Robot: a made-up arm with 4 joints.
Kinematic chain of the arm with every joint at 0, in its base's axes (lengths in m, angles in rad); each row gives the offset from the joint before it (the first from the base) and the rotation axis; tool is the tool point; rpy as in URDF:
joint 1: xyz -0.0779 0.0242 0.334 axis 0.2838 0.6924 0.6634
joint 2: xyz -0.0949 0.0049 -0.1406 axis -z
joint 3: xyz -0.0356 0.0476 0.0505 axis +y
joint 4: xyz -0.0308 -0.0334 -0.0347 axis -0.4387 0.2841 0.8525
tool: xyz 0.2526 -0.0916 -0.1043 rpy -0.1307 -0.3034 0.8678
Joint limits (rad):
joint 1: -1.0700..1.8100
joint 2: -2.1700..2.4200
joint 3: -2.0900..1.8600
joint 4: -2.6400..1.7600
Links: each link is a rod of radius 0.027 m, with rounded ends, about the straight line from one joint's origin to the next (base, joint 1, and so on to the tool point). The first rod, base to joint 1, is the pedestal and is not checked.
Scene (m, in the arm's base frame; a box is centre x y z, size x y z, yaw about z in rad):
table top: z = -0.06
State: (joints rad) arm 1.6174 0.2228 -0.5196 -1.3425
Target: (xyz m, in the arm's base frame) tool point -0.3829 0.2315 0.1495
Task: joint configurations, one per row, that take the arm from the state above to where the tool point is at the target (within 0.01 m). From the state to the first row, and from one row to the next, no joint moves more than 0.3 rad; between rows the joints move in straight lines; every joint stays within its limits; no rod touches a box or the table.
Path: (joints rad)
1: 1.4396 0.4983 -0.3739 -1.4057
2: 1.2618 0.7737 -0.2282 -1.4689
3: 1.0840 1.0492 -0.0825 -1.5321
4: 0.9063 1.3247 0.0631 -1.5953
5: 0.7285 1.6001 0.2088 -1.6585
6: 0.5507 1.8756 0.3545 -1.7217
7: 0.3729 2.1510 0.5002 -1.7849

